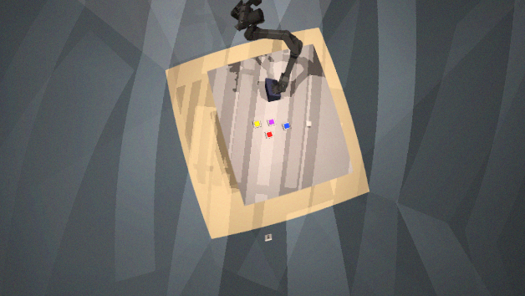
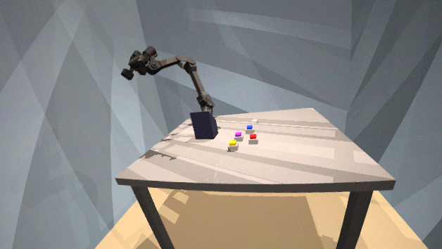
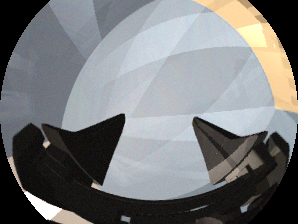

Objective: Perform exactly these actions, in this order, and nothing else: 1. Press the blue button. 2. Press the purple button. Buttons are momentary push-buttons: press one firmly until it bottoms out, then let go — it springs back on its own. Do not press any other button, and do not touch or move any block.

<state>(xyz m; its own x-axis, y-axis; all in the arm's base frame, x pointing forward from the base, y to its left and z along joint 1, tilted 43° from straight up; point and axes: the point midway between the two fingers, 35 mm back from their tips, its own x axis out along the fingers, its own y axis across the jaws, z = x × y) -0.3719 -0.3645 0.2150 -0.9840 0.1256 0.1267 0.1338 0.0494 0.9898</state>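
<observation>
Now: the blue button 68 cm ahead of my gripper tip, 17 cm to the left of it and 47 cm below it. Round my gripper tip: red button 73 cm ahead, 4 cm to the left, 47 cm below; purple button 64 cm ahead, 7 cm to the left, 47 cm below; yellow button 64 cm ahead, 4 cm to the right, 47 cm below.
</observation>
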